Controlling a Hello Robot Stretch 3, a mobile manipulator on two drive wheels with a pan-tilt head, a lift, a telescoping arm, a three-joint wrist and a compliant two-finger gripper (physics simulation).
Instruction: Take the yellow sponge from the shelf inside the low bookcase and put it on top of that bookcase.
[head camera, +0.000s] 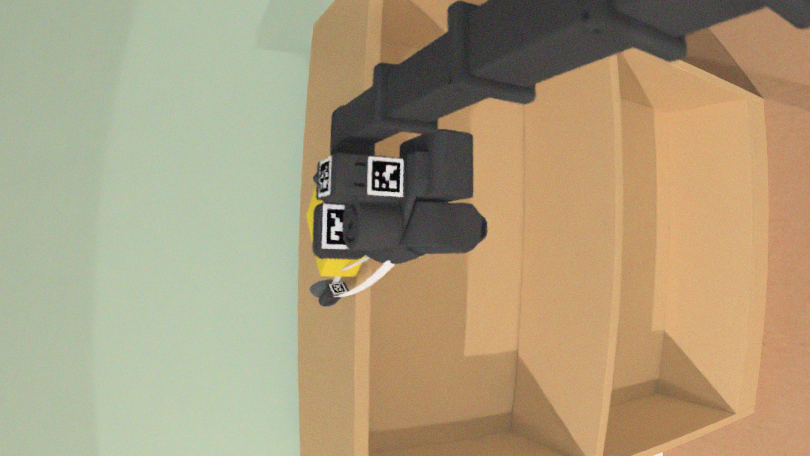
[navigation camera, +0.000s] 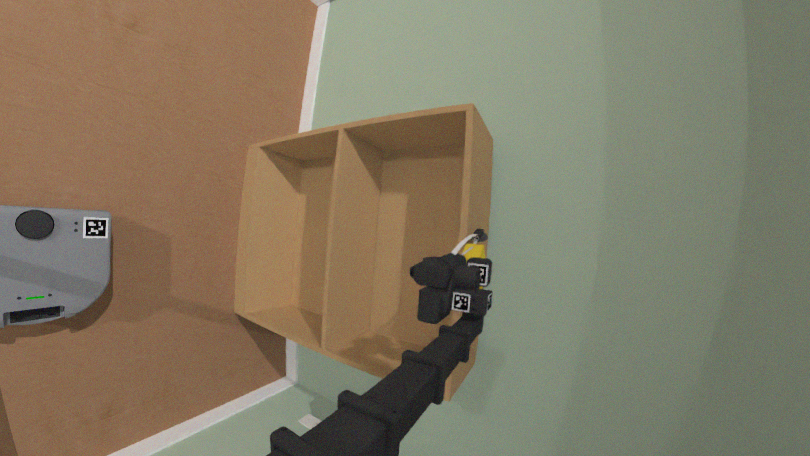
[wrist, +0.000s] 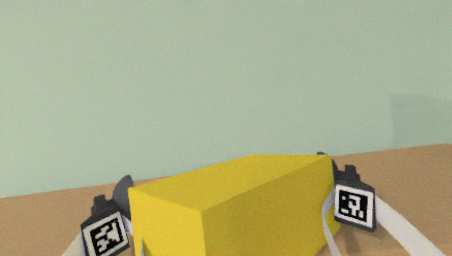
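Seen in the pictures: robot's base, origin of the base link: (navigation camera: 36, 222).
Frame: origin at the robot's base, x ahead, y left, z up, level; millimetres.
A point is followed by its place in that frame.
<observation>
The yellow sponge (head camera: 340, 267) @[x 17, y -675, z 1084 mm] (navigation camera: 474, 251) @[x 11, y -668, z 1088 mm] (wrist: 265, 200) @[x -36, y -661, z 1098 mm] is between the two fingers of my gripper (head camera: 330, 249) @[x -23, y -747, z 1088 mm] (navigation camera: 480, 260) @[x -23, y -747, z 1088 mm] (wrist: 227, 181) @[x -23, y -747, z 1088 mm], which is shut on it. The sponge sits slightly tilted in the wrist view. It is at the top board of the low bookcase (head camera: 328, 368) @[x 165, y -796, z 1060 mm] (navigation camera: 479, 164) @[x 252, y -782, z 1060 mm] (wrist: 410, 175) @[x -210, y -793, z 1060 mm], very low over it or touching it; its underside is hidden, so contact cannot be told. In the head and navigation views my wrist covers much of the sponge and one finger.
The arm (head camera: 510, 56) @[x -87, y -241, z 1156 mm] (navigation camera: 391, 396) @[x -87, y -205, z 1142 mm] reaches in across one end of the bookcase. The green wall (head camera: 198, 226) @[x -39, y -998, z 1233 mm] (navigation camera: 566, 226) @[x 96, y -999, z 1315 mm] (wrist: 225, 75) @[x -48, y -998, z 1235 mm] stands behind the top board. The open shelves face the robot. The robot's base (navigation camera: 62, 260) @[x -94, y -57, z 160 mm] stands on the brown floor (navigation camera: 187, 169) @[x 235, y -435, z 0 mm].
</observation>
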